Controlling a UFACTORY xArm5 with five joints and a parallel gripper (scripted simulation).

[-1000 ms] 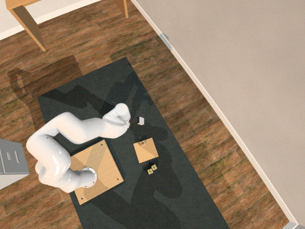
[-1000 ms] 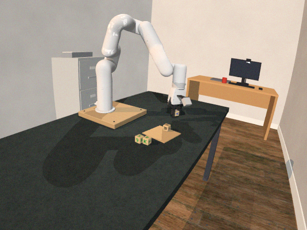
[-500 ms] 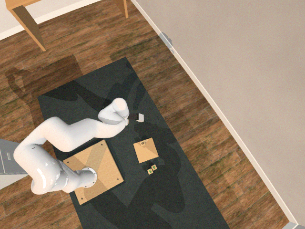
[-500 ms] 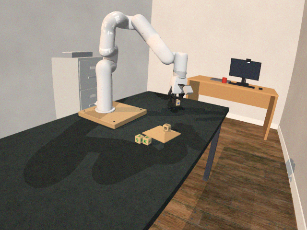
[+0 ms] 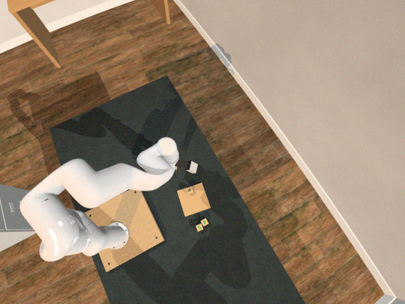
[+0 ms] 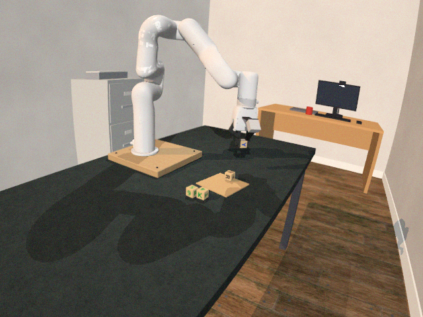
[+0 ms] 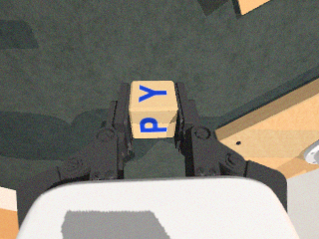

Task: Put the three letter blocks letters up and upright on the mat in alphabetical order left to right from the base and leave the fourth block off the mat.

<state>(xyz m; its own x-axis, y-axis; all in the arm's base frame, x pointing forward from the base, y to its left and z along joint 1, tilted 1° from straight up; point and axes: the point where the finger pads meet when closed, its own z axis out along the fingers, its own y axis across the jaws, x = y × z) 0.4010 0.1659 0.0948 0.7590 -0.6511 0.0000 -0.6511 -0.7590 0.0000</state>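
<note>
The tan mat lies 20 mm ahead of my hand, 170 mm to the right of it and 120 mm below it. From my hand the other things lie so: green-lettered block: 20 mm behind, 310 mm to the right, 110 mm below.
</note>
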